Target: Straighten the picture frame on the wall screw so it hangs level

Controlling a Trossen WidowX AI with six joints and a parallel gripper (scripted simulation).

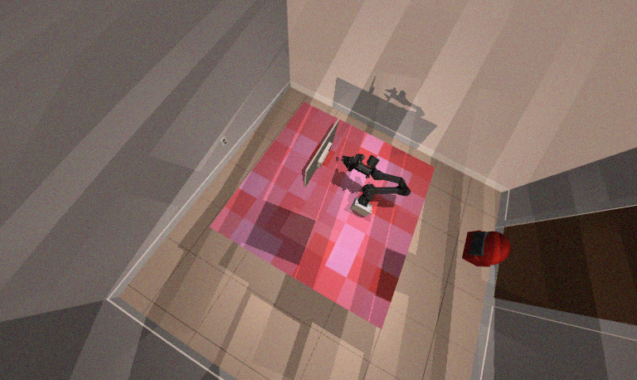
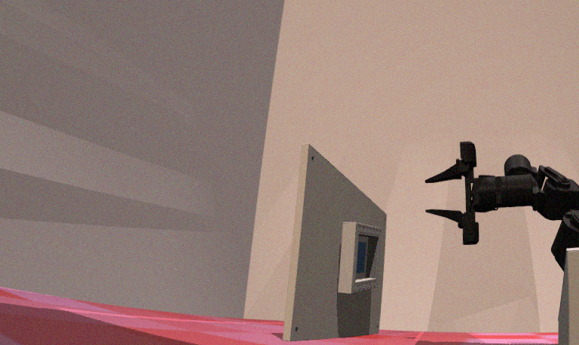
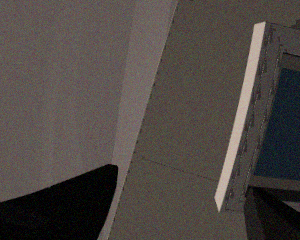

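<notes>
Right now my gripper tip is 13 cm short of the picture frame, 11 cm above it and 3 cm to the left of it. The rest, counted from my gripper tip: wall panel: 14 cm ahead, 12 cm below, 4 cm to the right.
</notes>
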